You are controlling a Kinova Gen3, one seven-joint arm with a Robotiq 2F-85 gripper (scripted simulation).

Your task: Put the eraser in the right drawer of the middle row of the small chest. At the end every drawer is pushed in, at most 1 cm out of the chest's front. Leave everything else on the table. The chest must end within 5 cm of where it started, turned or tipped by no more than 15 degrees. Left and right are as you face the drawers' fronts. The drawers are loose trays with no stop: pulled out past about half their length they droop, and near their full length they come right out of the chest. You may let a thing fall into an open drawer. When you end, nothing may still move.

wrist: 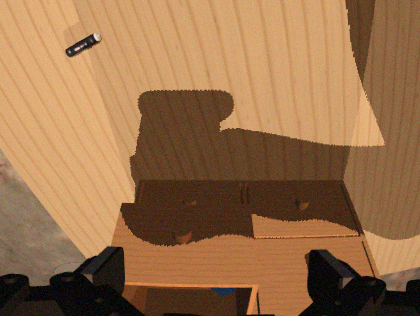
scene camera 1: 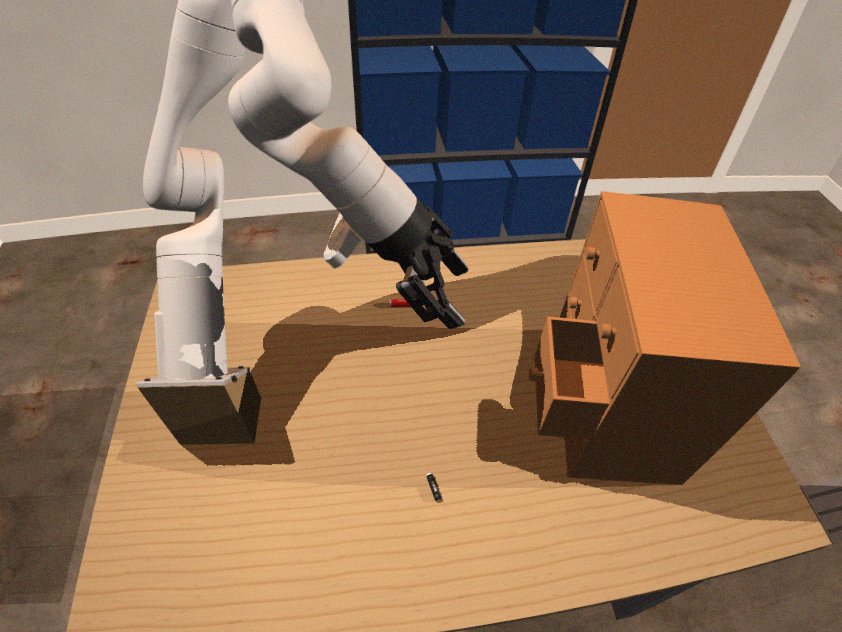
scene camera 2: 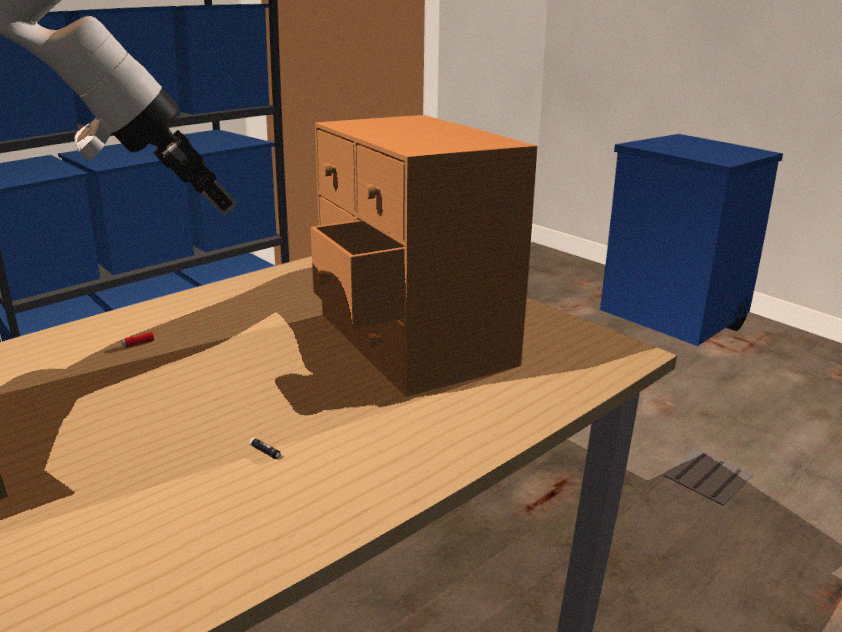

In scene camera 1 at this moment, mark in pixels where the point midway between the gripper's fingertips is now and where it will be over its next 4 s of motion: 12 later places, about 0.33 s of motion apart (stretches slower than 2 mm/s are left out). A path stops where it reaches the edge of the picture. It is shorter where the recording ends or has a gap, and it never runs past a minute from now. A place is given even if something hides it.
My gripper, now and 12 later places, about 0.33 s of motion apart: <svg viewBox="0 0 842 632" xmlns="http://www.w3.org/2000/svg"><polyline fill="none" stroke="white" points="460,297 460,295 460,293 461,290 459,288 460,284 460,282 460,280 462,279 441,287 392,297 384,298 386,299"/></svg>
